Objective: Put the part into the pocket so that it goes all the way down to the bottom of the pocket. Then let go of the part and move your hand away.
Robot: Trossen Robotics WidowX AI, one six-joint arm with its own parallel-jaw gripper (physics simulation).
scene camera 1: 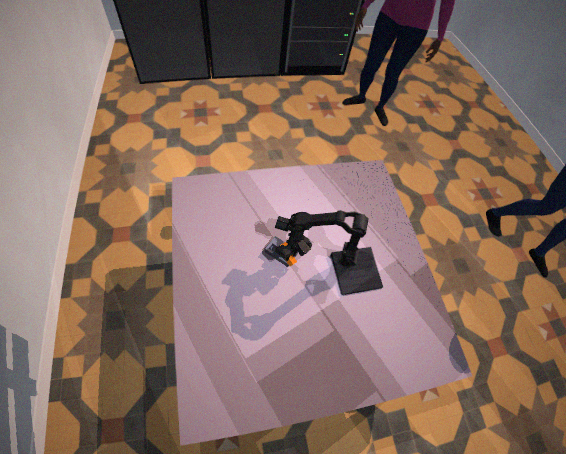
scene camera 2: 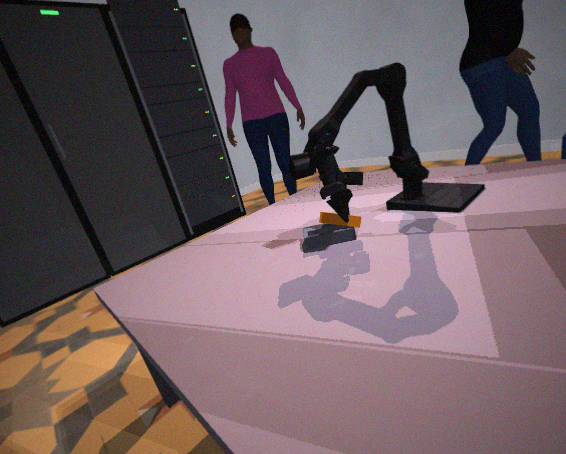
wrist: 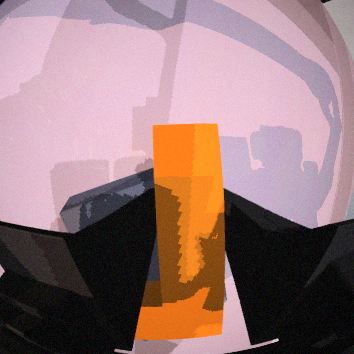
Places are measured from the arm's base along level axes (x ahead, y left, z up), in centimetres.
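Pixels of known places: gripper, between the fingertips: (scene camera 1: 289, 258) (scene camera 2: 348, 222) (wrist: 186, 195); arm's base, origin of its link: (scene camera 1: 347, 260) (scene camera 2: 412, 195).
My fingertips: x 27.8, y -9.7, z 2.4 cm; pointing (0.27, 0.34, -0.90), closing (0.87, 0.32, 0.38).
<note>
For each thing: its middle in the pictures, then the offset to it from my fingertips. Level surfaces: height alone.
- orange part, middle of its body: (wrist: 159, 239) (scene camera 2: 340, 219) (scene camera 1: 289, 253) dx -0.9, dy -2.6, dz +0.4 cm
- dark grey block with the pocket, middle of its body: (wrist: 158, 264) (scene camera 2: 328, 233) (scene camera 1: 281, 251) dx +1.3, dy -6.2, dz -2.9 cm
- pink table, height of its surface: dz -4.7 cm
The orange part (scene camera 1: 292, 260) (scene camera 2: 354, 221) (wrist: 187, 155) is a long block. My gripper (scene camera 2: 346, 219) (wrist: 186, 195) is shut on it, with one black finger on each side. The dark grey block with the pocket (scene camera 1: 271, 247) (scene camera 2: 327, 240) (wrist: 110, 200) sits on the table below the part. In the scene camera 2 view the part is above the block, nearly level, with one end reaching past the block toward the arm's base. In the wrist view the fingers and the part hide most of the block, and the pocket's inside is hidden.
The arm's black base plate (scene camera 1: 357, 280) (scene camera 2: 435, 197) stands on the pink table (scene camera 1: 210, 400) (scene camera 2: 350, 400). Shadows of the arm fall across the table top. Dark cabinets (scene camera 1: 245, 40) (scene camera 2: 60, 150) and people (scene camera 1: 400, 45) (scene camera 2: 260, 85) stand beyond the table.
</note>
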